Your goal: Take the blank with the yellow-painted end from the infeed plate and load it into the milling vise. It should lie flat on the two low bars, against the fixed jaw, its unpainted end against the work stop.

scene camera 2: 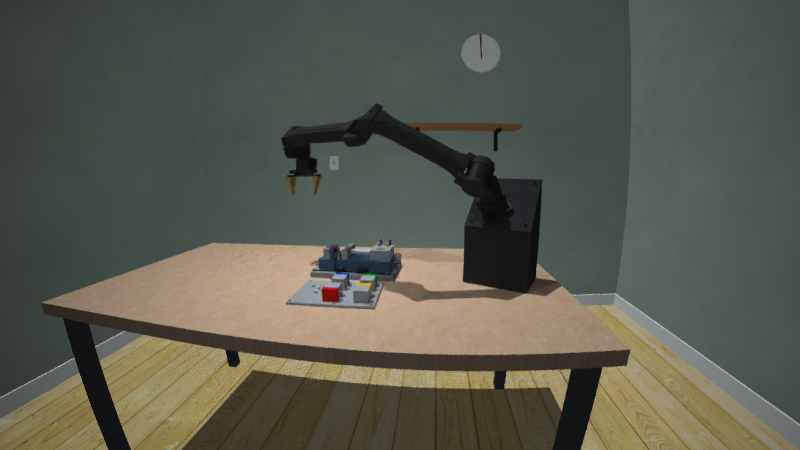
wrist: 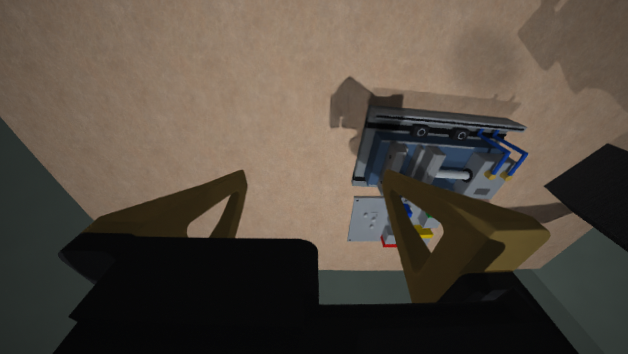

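My gripper (scene camera 2: 304, 193) (wrist: 314, 177) is open and empty, fingers pointing down, high above the table, up and to the left of the milling vise in the scene view. The yellow-ended blank (scene camera 2: 362, 293) (wrist: 425, 232) sits at the near right of the grey infeed plate (scene camera 2: 304, 299) (wrist: 356, 230); a finger partly hides it in the wrist view. The blue and grey milling vise (scene camera 2: 355, 261) (wrist: 457, 154) stands just behind the plate. Its jaws show at its left part; the low bars and the work stop cannot be made out clearly.
A red-ended blank (scene camera 2: 330, 294) (wrist: 389, 239) stands left of the yellow one. Blue-ended (scene camera 2: 340, 279) and green-ended (scene camera 2: 368, 279) blanks are behind them on the plate. Blue bent tubes (wrist: 515, 155) rise at the vise's right end. The black arm base (scene camera 2: 497, 254) stands at the table's right.
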